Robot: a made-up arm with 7 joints. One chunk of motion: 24 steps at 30 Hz.
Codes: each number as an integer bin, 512 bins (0 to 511) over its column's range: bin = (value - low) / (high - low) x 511, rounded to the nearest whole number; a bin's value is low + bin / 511 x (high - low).
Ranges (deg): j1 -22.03..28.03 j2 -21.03..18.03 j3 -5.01..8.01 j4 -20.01..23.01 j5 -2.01..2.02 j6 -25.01..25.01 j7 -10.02..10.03
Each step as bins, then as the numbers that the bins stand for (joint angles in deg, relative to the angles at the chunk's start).
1 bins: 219 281 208 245 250 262 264
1 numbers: -0.58 0.45 0.29 0.62 -0.04 0.64 0.34
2 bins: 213 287 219 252 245 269 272
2 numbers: -1.16 0.91 0.57 1.21 -0.08 1.32 0.65
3 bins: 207 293 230 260 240 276 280
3 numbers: -1.75 1.37 0.85 1.88 -0.12 2.01 0.97
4 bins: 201 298 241 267 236 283 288
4 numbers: -2.34 1.75 1.13 2.47 -0.15 2.69 1.28
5 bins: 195 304 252 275 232 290 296
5 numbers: -2.93 2.21 1.41 3.14 -0.18 3.38 1.59
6 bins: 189 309 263 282 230 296 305
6 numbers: -3.51 2.59 1.69 3.73 -0.20 3.96 1.95
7 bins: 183 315 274 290 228 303 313
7 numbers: -4.10 3.05 1.97 4.40 -0.21 4.65 2.26
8 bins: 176 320 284 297 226 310 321
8 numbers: -4.79 3.43 2.23 4.99 -0.23 5.33 2.58
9 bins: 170 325 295 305 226 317 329
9 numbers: -5.38 3.81 2.51 5.67 -0.23 6.02 2.89
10 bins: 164 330 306 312 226 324 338
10 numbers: -5.96 4.19 2.79 6.26 -0.23 6.71 3.24
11 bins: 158 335 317 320 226 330 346
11 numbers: -6.55 4.58 3.07 6.93 -0.23 7.29 3.56
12 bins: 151 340 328 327 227 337 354
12 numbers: -7.24 4.96 3.35 7.52 -0.22 7.98 3.87
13 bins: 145 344 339 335 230 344 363
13 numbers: -7.83 5.26 3.63 8.19 -0.20 8.66 4.22
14 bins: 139 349 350 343 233 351 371
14 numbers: -8.41 5.65 3.91 8.87 -0.17 9.35 4.54
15 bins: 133 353 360 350 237 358 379
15 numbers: -9.00 5.95 4.16 9.46 -0.14 10.03 4.85
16 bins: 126 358 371 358 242 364 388
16 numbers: -9.69 6.33 4.44 10.13 -0.10 10.62 5.20
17 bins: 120 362 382 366 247 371 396
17 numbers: -10.27 6.64 4.72 10.80 -0.06 11.31 5.52
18 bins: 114 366 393 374 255 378 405
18 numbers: -10.86 6.95 5.00 11.48 0.00 11.99 5.87
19 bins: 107 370 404 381 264 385 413
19 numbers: -11.55 7.25 5.28 12.07 0.07 12.68 6.18
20 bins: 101 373 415 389 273 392 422
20 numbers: -12.14 7.48 5.56 12.74 0.14 13.36 6.54
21 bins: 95 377 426 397 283 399 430
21 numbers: -12.72 7.79 5.84 13.41 0.22 14.05 6.85
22 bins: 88 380 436 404 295 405 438
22 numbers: -13.41 8.02 6.10 14.00 0.32 14.63 7.17
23 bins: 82 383 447 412 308 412 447
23 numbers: -14.00 8.25 6.38 14.68 0.42 15.32 7.52
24 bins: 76 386 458 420 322 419 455
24 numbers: -14.58 8.48 6.66 15.35 0.53 16.00 7.83
